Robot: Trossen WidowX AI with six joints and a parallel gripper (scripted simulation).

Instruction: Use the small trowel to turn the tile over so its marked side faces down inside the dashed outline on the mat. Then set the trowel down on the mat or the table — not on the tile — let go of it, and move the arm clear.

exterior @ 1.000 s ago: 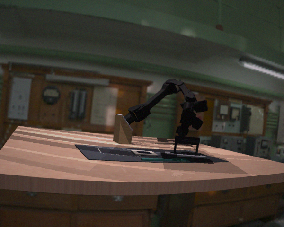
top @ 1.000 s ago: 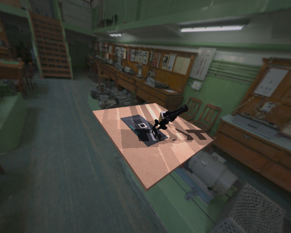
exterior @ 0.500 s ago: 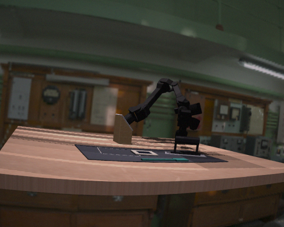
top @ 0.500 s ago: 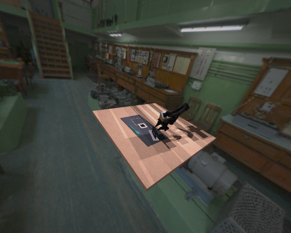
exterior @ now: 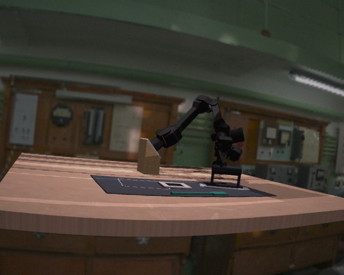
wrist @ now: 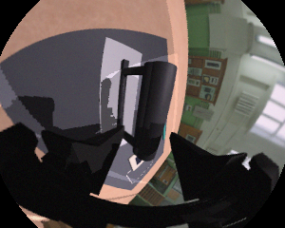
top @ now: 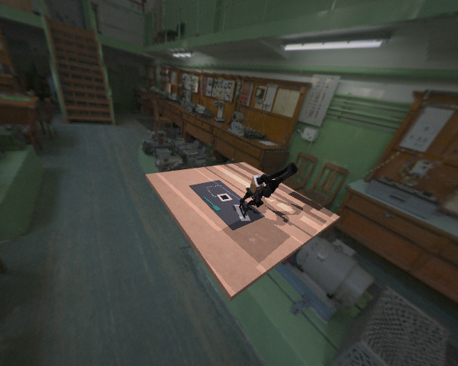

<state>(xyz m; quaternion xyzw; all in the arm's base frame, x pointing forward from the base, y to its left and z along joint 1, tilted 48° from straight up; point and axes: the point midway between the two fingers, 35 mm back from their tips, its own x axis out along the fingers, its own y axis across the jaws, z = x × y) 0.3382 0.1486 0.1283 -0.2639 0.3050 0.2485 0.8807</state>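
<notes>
The dark mat is 40 mm ahead of my gripper tip, 180 mm to the right of it and 90 mm below it. From my gripper tip the other things lie so: tile 20 mm ahead, 210 mm to the right, 70 mm below; teal trowel 180 mm ahead, 160 mm to the right, 70 mm below.
</notes>
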